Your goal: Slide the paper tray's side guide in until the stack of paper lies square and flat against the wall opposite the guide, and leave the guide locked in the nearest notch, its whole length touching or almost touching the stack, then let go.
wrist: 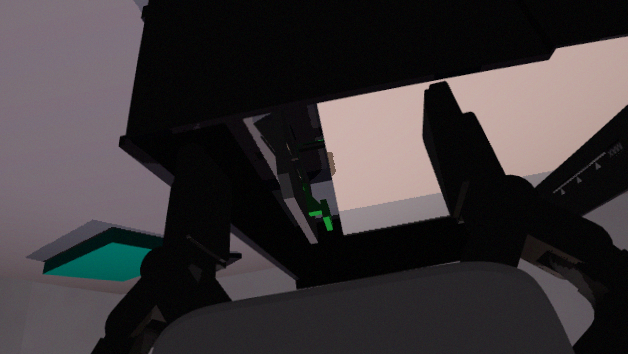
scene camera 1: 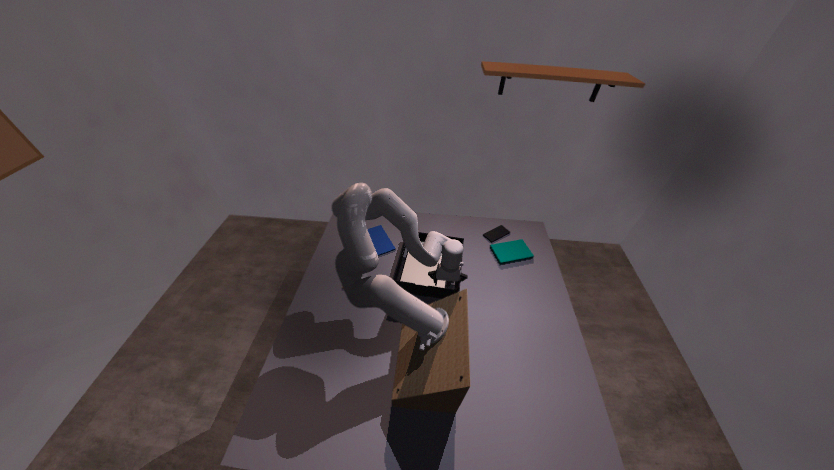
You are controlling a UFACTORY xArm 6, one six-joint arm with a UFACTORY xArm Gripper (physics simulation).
pale paper stack: wrist; scene camera 1
same spot on pale paper stack: (wrist: pixel 535 116) = (scene camera 1: pixel 418 270)
